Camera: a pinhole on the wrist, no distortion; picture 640 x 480 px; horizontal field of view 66.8 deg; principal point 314.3 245.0 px. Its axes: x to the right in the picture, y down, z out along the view. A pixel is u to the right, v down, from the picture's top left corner.
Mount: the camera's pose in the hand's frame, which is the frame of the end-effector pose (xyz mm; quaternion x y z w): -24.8 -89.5 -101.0 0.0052 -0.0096 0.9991 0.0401
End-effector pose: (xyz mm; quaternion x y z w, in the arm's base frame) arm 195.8 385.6 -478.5 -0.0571 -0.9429 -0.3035 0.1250
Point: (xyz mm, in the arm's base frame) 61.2 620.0 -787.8
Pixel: 251.5 151.8
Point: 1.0 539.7 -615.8
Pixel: 73.7 69.4
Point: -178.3 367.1 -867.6
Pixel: 19.7 427.3
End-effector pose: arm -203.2 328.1 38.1 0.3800 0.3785 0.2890 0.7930
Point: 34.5 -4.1 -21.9
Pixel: 387.0 461.4
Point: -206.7 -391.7 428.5
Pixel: outside the picture
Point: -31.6 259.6 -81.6
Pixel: 57.4 381.9
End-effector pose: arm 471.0 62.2 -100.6 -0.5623 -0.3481 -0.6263 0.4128
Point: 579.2 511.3 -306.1
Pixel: 541.0 247.7
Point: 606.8 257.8 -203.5
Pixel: 497.1 44.0
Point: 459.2 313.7 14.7
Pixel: 162.2 265.4
